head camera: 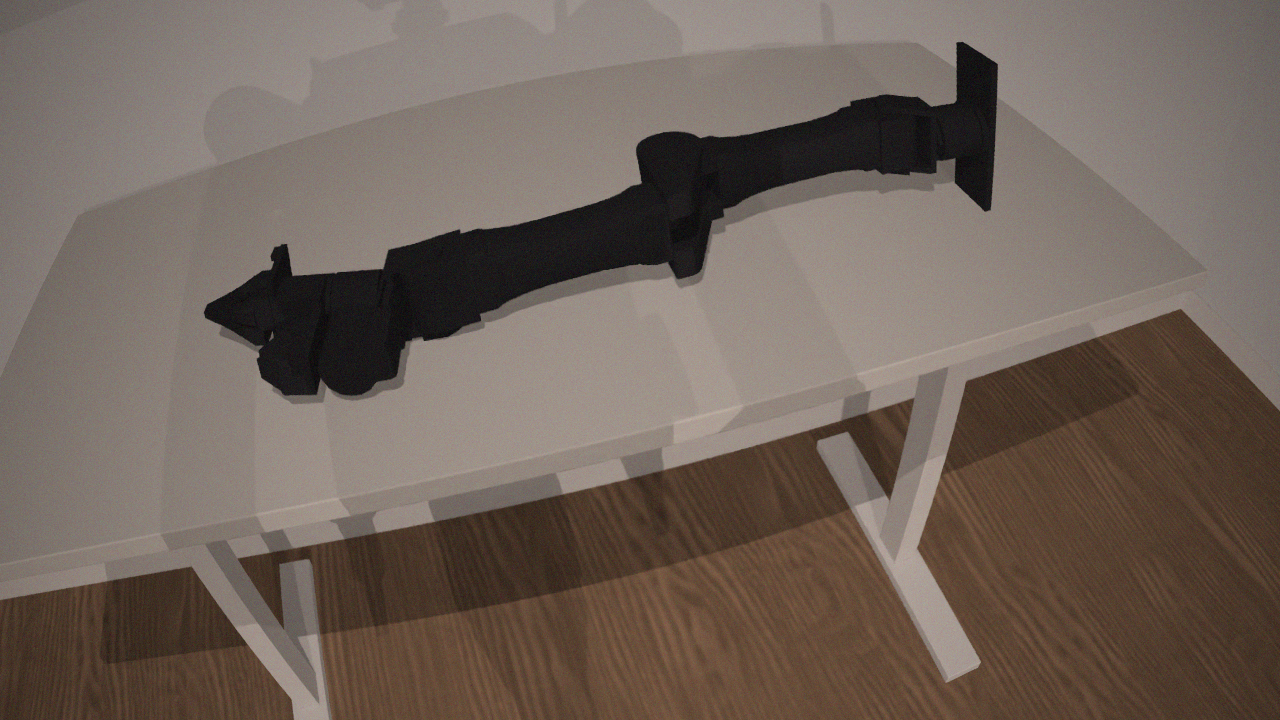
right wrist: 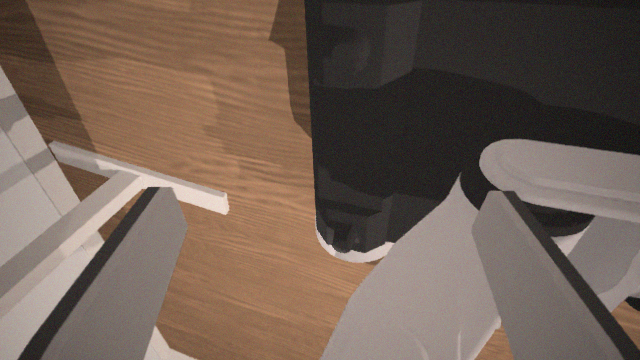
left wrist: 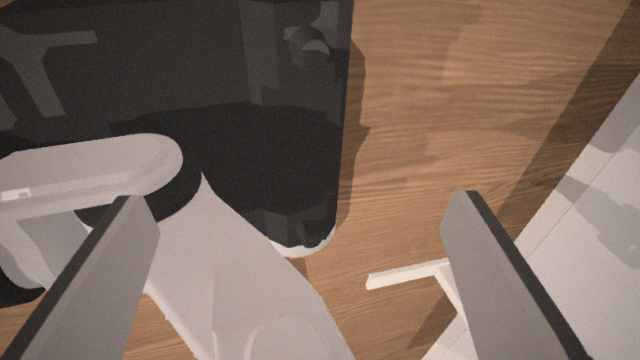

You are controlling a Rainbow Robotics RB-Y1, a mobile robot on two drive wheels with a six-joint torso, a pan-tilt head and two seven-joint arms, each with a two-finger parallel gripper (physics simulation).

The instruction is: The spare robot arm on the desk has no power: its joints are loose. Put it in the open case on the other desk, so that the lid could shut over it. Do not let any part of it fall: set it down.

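Places are measured from the robot's base along level axes (x left, y ahead, z down), in metres.
Pixels of known places: left gripper, fingertip midpoint: (left wrist: 300,212); right gripper, fingertip midpoint: (right wrist: 329,208).
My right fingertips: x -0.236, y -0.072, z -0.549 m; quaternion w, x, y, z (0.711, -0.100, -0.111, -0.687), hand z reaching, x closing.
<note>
Ahead of a thing's pixels: the offset from my right fingertips to its top centre. "spot": to the spot under its first point. Level surfaces: height alone.
The black spare robot arm (head camera: 572,234) lies stretched out across the white desk {dz -0.402 m} (head camera: 554,385) in the head view. Its flat base plate {spot: dy +0.573, dx -0.459, dz -0.518 m} (head camera: 977,125) stands upright at the right end, and its pointed tip {spot: dy +0.665, dx +0.349, dz -0.472 m} (head camera: 234,306) is at the left end, with bulky joints beside it resting on the desk top. A joint bulges near the middle. My left gripper (left wrist: 300,212) is open and empty, over the floor and my own base. My right gripper (right wrist: 329,208) is open and empty too. Neither gripper shows in the head view. The open case and the other desk do not show.
The desk's T-shaped legs {spot: dy +0.689, dx -0.616, dz +0.229 m} (head camera: 930,465) stand on the wooden floor {dz +0.548 m} (head camera: 680,626), and a pale wall (head camera: 1163,107) rises behind it. My black and white base (left wrist: 280,150) (right wrist: 370,150) shows in both wrist views, with a desk foot (left wrist: 405,275) (right wrist: 200,192) close in front.
</note>
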